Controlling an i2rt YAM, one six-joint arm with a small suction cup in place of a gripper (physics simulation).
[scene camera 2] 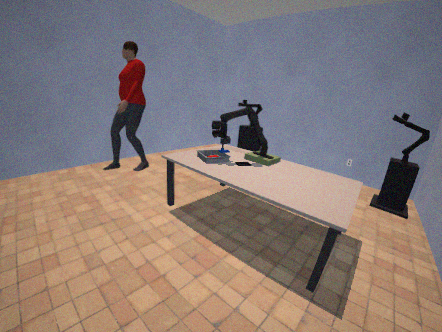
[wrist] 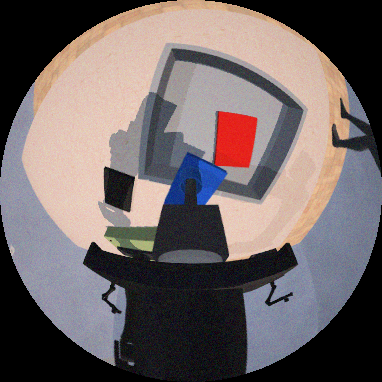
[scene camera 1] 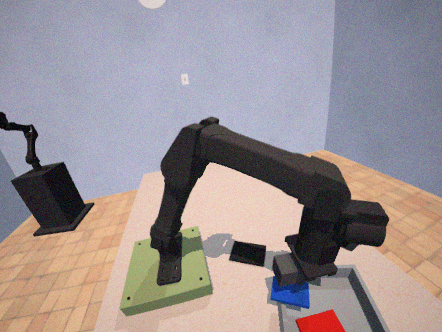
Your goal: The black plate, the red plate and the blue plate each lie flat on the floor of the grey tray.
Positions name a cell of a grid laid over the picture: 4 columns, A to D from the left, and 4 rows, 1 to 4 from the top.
Scene:
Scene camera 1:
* my suction cup: C4
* black plate: C4, on the table
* grey tray: D4

